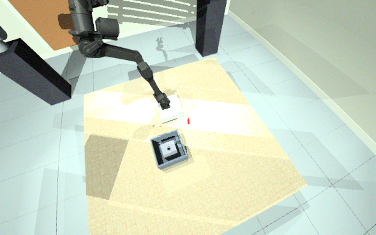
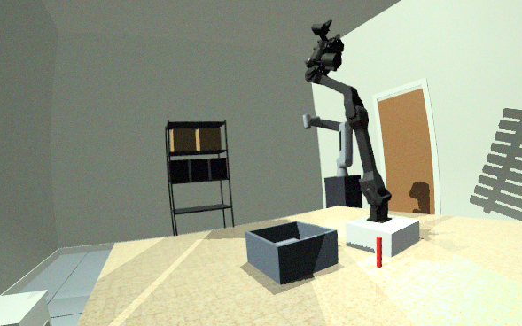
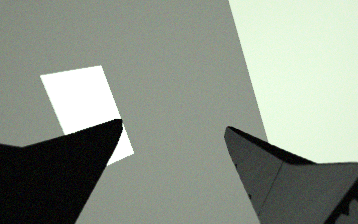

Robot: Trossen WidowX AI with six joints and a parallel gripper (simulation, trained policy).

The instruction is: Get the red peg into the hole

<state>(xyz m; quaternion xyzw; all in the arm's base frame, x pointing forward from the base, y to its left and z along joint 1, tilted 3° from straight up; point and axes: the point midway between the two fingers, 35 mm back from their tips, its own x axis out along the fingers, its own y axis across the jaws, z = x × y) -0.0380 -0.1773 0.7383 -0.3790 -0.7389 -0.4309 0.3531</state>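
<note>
Now: the red peg 81 cm below my gripper tip, 24 cm to the left of it and 23 cm ahead of it. Also, from my gripper tip: grey box 83 cm below, 36 cm ahead, 4 cm to the left.
</note>
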